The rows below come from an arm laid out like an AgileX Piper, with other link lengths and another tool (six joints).
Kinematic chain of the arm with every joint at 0, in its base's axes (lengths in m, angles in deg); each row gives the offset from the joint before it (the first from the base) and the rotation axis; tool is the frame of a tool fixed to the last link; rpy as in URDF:
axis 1: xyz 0 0 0.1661 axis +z
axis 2: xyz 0 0 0 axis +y
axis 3: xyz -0.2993 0 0.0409 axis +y
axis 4: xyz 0.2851 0 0.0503 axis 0.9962 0 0.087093
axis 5: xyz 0 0 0 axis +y
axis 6: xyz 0.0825 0 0.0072 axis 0.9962 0 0.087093
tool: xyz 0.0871 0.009 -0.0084 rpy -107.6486 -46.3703 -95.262
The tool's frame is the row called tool.
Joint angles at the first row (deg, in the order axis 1, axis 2, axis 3, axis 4, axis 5, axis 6):
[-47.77, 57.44, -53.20, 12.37, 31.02, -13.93]
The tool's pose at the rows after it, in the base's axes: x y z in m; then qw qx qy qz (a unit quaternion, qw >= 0):
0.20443 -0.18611 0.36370 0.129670 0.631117 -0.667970 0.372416
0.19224 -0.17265 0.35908 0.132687 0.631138 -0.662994 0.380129
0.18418 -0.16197 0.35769 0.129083 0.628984 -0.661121 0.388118
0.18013 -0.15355 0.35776 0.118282 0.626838 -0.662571 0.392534
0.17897 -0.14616 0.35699 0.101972 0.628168 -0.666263 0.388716
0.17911 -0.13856 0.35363 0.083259 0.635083 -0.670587 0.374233
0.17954 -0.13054 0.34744 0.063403 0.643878 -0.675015 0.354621
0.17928 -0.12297 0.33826 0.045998 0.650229 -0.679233 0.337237
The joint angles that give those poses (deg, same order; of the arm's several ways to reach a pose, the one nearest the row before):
[-47.80, 52.38, -48.61, 12.41, 30.98, -14.95]
[-47.80, 48.15, -45.41, 12.47, 31.16, -15.59]
[-47.80, 44.90, -43.37, 13.13, 31.47, -15.92]
[-47.80, 42.78, -42.29, 14.49, 32.05, -16.02]
[-47.80, 41.67, -41.86, 16.36, 33.36, -16.06]
[-47.80, 41.27, -41.75, 18.36, 35.69, -16.06]
[-47.80, 41.06, -41.34, 20.44, 38.18, -16.05]
[-47.75, 40.56, -40.05, 22.29, 39.71, -16.06]

